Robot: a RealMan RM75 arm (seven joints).
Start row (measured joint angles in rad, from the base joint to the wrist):
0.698 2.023 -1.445 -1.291 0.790 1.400 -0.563
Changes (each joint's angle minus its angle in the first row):
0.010 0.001 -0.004 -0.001 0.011 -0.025 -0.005
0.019 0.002 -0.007 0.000 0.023 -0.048 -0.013
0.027 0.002 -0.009 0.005 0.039 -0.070 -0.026
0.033 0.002 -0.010 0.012 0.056 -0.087 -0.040
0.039 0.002 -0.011 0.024 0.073 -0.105 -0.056
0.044 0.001 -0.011 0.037 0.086 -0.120 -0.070
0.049 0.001 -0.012 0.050 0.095 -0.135 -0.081
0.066 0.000 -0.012 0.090 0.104 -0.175 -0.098
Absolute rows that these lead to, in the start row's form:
0.708 2.024 -1.449 -1.292 0.801 1.375 -0.568
0.717 2.025 -1.452 -1.291 0.813 1.352 -0.576
0.725 2.025 -1.454 -1.286 0.829 1.330 -0.589
0.731 2.025 -1.455 -1.279 0.846 1.313 -0.603
0.737 2.025 -1.456 -1.267 0.863 1.295 -0.619
0.742 2.024 -1.456 -1.254 0.876 1.280 -0.633
0.747 2.024 -1.457 -1.241 0.885 1.265 -0.644
0.764 2.023 -1.457 -1.201 0.894 1.225 -0.661

